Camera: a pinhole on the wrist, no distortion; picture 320 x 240 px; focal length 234.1 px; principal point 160.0 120.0 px. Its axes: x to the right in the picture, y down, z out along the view. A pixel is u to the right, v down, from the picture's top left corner.
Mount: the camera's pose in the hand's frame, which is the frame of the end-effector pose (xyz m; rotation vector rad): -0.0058 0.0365 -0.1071 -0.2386 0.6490 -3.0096
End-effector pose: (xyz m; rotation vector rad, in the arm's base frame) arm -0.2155 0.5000 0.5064 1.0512 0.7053 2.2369
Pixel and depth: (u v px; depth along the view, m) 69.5 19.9 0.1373
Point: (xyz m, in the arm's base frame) -0.2350 0.5258 0.5848
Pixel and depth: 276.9 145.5 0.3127
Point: 0.0241 0.5606 0.4632
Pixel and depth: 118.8 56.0 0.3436
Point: -0.0828 0.6322 0.6816
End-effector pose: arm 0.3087 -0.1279 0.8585 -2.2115 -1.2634 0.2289
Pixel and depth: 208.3 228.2 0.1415
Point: 0.2434 -0.1057 0.9056
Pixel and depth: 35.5 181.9 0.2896
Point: 0.2707 0.1270 0.8784
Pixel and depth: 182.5 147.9 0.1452
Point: 0.2746 -0.1019 0.8660
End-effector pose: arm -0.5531 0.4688 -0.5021 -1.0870 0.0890 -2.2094
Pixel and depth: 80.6 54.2 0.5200
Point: -0.3869 0.4287 -0.0650
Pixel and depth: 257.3 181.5 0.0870
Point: -0.5777 0.4950 -0.5345
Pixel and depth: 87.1 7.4 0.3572
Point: -0.3949 0.3897 -0.2377
